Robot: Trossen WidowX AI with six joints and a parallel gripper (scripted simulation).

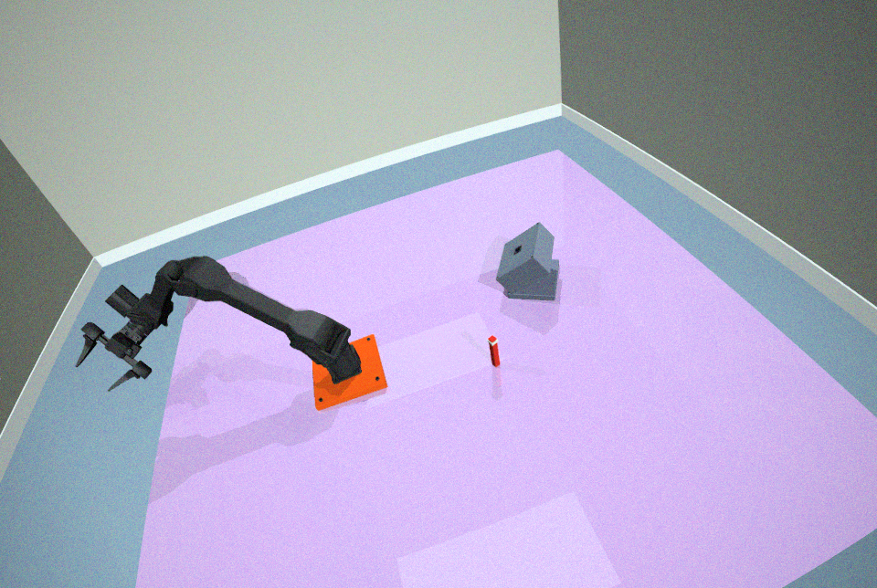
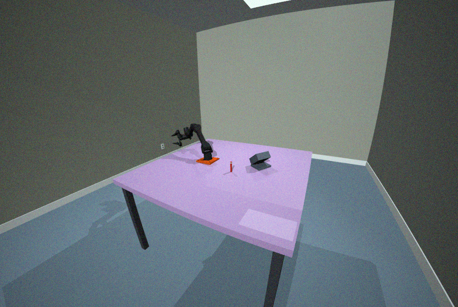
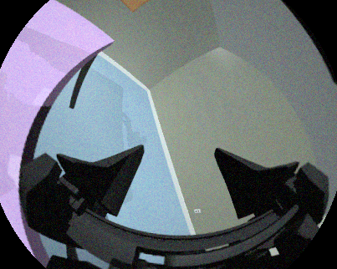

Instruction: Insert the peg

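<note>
My gripper tip is 87 cm short of the red peg, 33 cm to the left of it and 4 cm above it. From my gripper tip the other things lie so: grey sloped panel: 105 cm ahead, 15 cm to the right, 3 cm below.
</note>
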